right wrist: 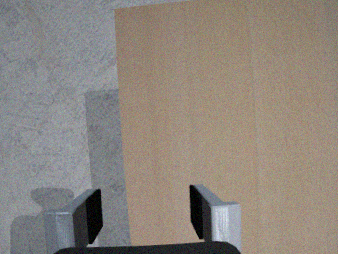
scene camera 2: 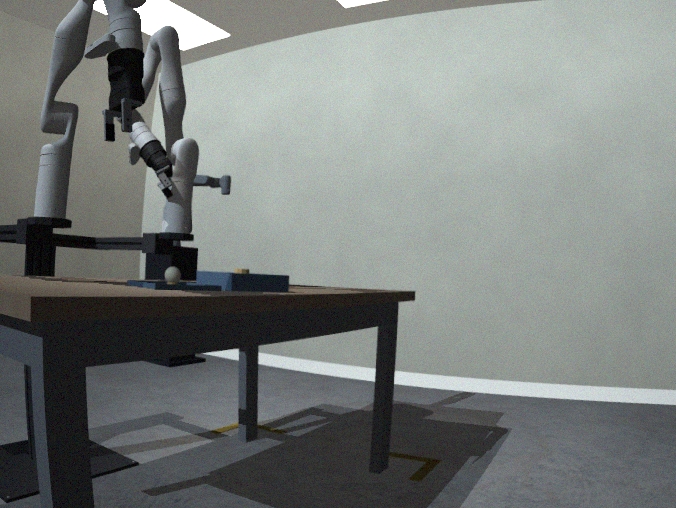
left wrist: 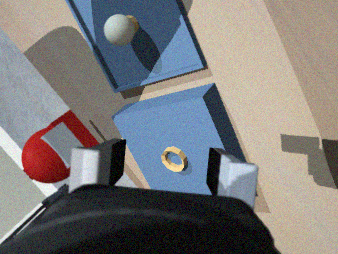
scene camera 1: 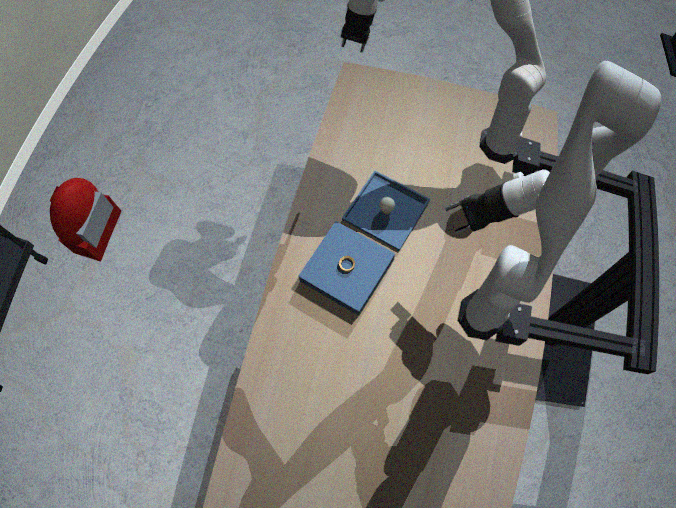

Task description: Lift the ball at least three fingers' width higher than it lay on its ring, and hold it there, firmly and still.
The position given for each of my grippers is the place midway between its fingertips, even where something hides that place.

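Observation:
Through scene camera 1 I find my left gripper (scene camera 1: 452, 219) and my right gripper (scene camera 1: 352, 47), along with a blue block (scene camera 1: 347, 267) and a shallow blue tray (scene camera 1: 365, 211). Scene camera 2 shows me the block (scene camera 2: 241, 280) as well, and both my left gripper (scene camera 2: 169, 191) and my right gripper (scene camera 2: 118, 136) are there. In the left wrist view there is a pale ball (left wrist: 119, 30), and I see the block (left wrist: 173, 132) and my left gripper (left wrist: 166, 161) in it too. The right wrist view has my right gripper (right wrist: 145, 206). The ball is out of frame in the right wrist view, and the block is out of frame in the right wrist view too.

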